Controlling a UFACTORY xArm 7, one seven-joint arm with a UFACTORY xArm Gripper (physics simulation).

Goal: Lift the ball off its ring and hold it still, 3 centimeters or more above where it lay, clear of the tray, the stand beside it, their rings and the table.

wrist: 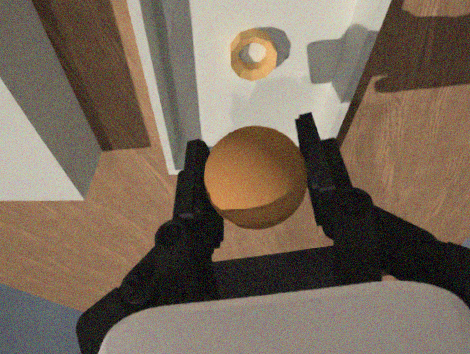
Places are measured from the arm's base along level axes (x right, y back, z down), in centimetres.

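Where they show: gripper, fingertip midpoint: (254, 148).
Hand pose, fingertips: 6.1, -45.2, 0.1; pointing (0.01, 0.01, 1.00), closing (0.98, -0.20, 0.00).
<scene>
Things, the pixels of their top centre, and the offset from my fingertips, as dx, dy, dz. "spot": a spot on its surface instead. Level surfaces: height alone.
- orange ball at its top centre: (259, 223) -0.1, -0.6, -4.3
- tan ring at a spot on its surface: (237, 56) spot: -0.5, -0.9, +7.1
- tray at its top centre: (255, 71) +0.5, -0.7, +5.5
- wooden table at its surface level: dz +8.3
The orange ball (255, 177) is between the two black fingers, touched on both sides. My gripper (254, 148) is shut on the ball and holds it up, apart from its ring. The tan ring (237, 56) lies on the floor of the white tray, farther up in the view, with its hole showing. The tray (215, 100) reaches from the top of the view down to behind the ball. Shadows of the gripper and ball fall on the tray floor. The exact height of the ball cannot be read from this view.
A white block-like stand (30, 165) with a grey side is at the left, apart from the tray. The wooden table (135, 200) shows below and to the right. Dark shadows lie on the table at the upper left and upper right.
</scene>
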